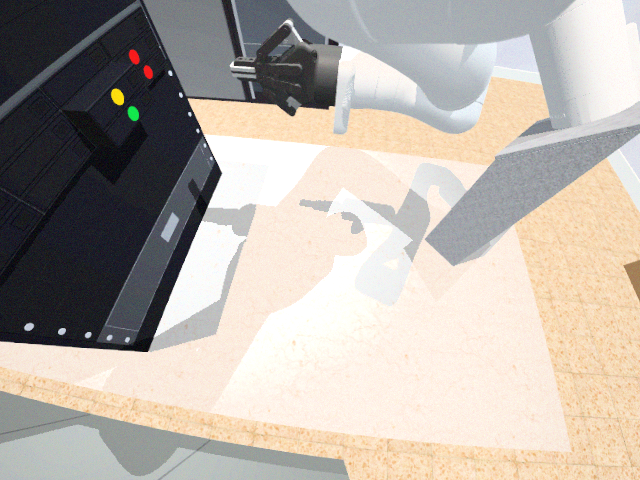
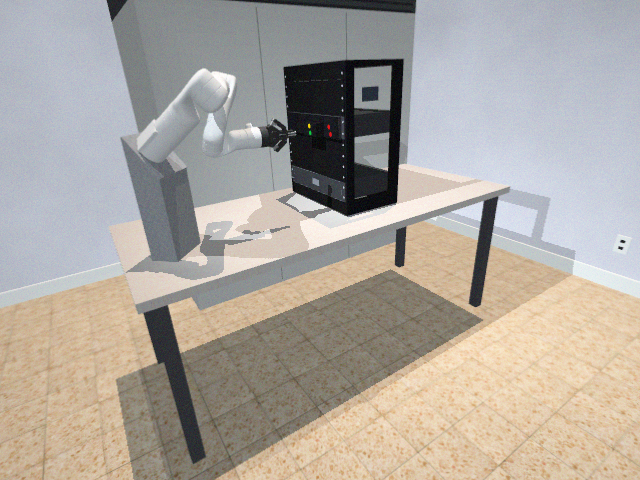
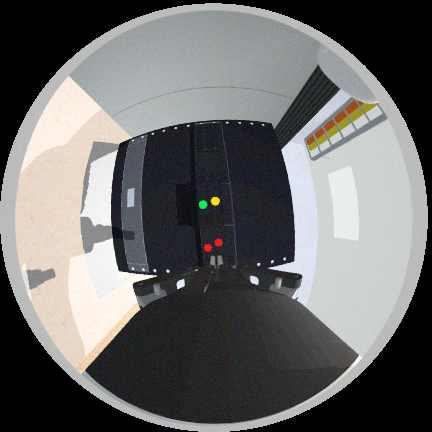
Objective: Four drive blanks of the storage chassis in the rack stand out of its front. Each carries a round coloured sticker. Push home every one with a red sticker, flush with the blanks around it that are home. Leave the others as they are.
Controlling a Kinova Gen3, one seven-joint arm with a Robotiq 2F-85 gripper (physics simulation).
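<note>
The storage chassis (image 1: 38, 111) (image 2: 299, 122) (image 3: 209, 162) is a dark band across the rack front. The yellow-sticker blank (image 1: 117, 96) (image 2: 309, 126) (image 3: 215, 201) and the green-sticker blank (image 1: 133, 113) (image 2: 310, 133) (image 3: 203, 204) stand out, with a dark shadow beneath them. The two red-sticker blanks, upper (image 1: 134, 56) (image 2: 328, 126) (image 3: 218, 242) and lower (image 1: 148, 71) (image 2: 330, 134) (image 3: 208, 247), show no such step or shadow and look about flush; their edges are too dark to be exact. My gripper (image 1: 234, 69) (image 2: 294, 133) (image 3: 215, 262) is shut and empty, apart from the rack front.
The black rack (image 2: 397, 113) stands on the table (image 1: 361, 361) (image 2: 248, 268). A grey panel (image 1: 139, 268) (image 2: 330, 187) (image 3: 132, 225) crosses its lower front. The arm's grey pedestal (image 1: 480, 201) (image 2: 168, 211) stands at the table's other end. Grey cabinets (image 2: 305, 36) stand behind.
</note>
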